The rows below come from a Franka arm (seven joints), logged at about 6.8 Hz.
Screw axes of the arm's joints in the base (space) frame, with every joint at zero. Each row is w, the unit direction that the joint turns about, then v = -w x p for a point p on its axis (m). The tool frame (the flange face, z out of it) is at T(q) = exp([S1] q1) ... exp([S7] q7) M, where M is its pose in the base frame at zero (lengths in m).
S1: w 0 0 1 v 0 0 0
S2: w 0 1 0 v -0.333 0 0
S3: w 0 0 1 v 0 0 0
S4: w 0 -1 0 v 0.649 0 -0.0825
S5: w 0 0 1 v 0 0 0
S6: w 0 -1 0 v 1.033 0 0
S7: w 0 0 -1 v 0 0.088 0
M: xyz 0.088 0 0.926 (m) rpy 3.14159 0 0 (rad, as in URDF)
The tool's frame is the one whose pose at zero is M.
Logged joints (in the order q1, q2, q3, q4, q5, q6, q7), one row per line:
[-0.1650, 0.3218, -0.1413, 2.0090, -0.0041, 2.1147, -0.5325]
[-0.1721, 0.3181, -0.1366, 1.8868, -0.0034, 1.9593, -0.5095]
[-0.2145, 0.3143, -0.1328, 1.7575, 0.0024, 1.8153, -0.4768]
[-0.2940, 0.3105, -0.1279, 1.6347, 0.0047, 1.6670, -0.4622]
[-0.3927, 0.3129, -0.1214, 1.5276, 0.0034, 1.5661, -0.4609]
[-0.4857, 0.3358, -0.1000, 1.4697, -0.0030, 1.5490, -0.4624]
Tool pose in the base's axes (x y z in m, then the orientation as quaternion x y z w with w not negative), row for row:
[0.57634, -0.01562, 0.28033, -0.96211, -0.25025, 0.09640, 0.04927]
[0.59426, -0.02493, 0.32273, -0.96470, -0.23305, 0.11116, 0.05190]
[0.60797, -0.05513, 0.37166, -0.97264, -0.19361, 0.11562, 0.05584]
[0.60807, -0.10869, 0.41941, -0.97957, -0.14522, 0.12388, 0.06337]
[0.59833, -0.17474, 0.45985, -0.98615, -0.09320, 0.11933, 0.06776]
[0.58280, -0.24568, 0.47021, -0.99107, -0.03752, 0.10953, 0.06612]
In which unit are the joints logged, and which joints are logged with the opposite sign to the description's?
The joints are logged in radians. Opposite sign: q3, q4.
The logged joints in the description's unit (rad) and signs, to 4 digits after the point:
[-0.1650, 0.3218, 0.1413, -2.0090, -0.0041, 2.1147, -0.5325]
[-0.1721, 0.3181, 0.1366, -1.8868, -0.0034, 1.9593, -0.5095]
[-0.2145, 0.3143, 0.1328, -1.7575, 0.0024, 1.8153, -0.4768]
[-0.2940, 0.3105, 0.1279, -1.6347, 0.0047, 1.6670, -0.4622]
[-0.3927, 0.3129, 0.1214, -1.5276, 0.0034, 1.5661, -0.4609]
[-0.4857, 0.3358, 0.1000, -1.4697, -0.0030, 1.5490, -0.4624]

